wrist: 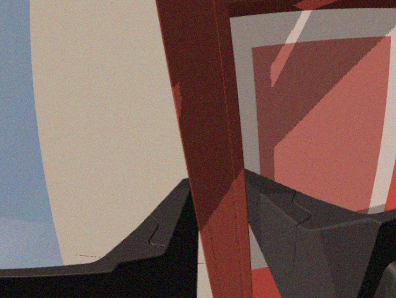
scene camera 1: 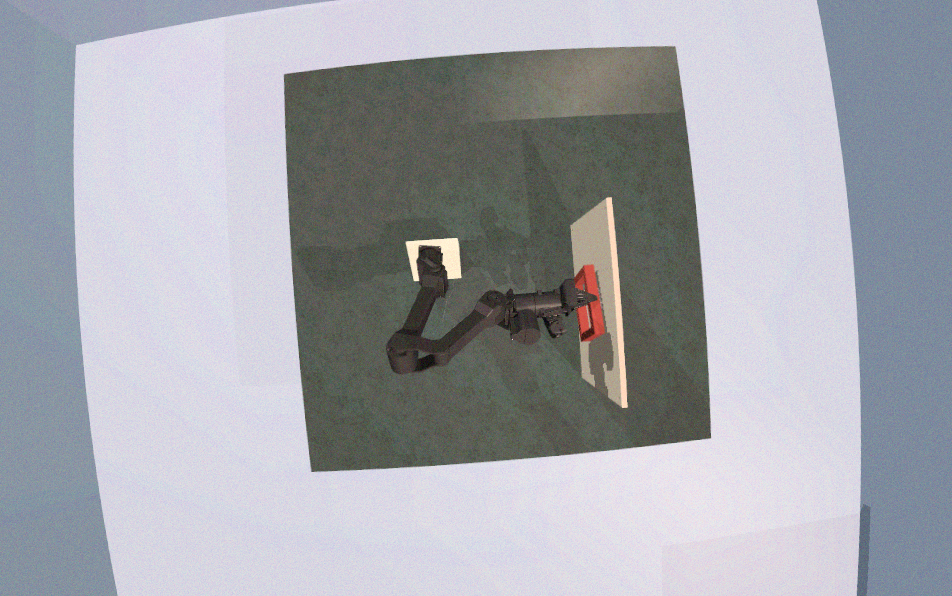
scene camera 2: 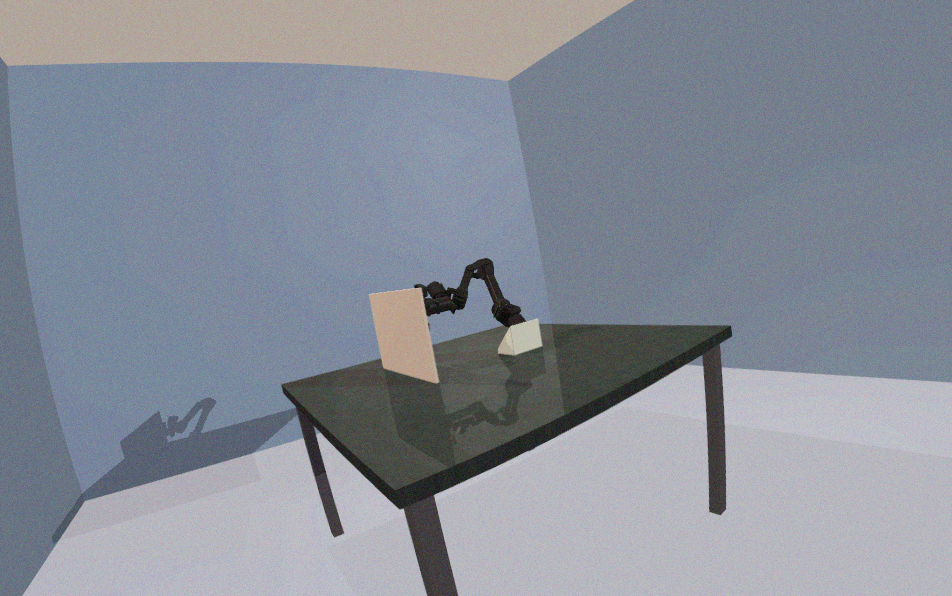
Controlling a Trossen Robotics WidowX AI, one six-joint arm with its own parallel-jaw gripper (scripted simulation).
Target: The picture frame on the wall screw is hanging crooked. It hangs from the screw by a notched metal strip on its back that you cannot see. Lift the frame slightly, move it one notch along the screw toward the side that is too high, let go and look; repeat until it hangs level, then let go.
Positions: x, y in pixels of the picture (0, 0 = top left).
Scene:
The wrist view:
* my gripper: 215, 182
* picture frame: 297, 98, held by my gripper
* beige wall panel: 111, 148
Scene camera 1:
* my gripper: 595, 299
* picture frame: 590, 322
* beige wall panel: 593, 239
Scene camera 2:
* beige wall panel: 400, 320

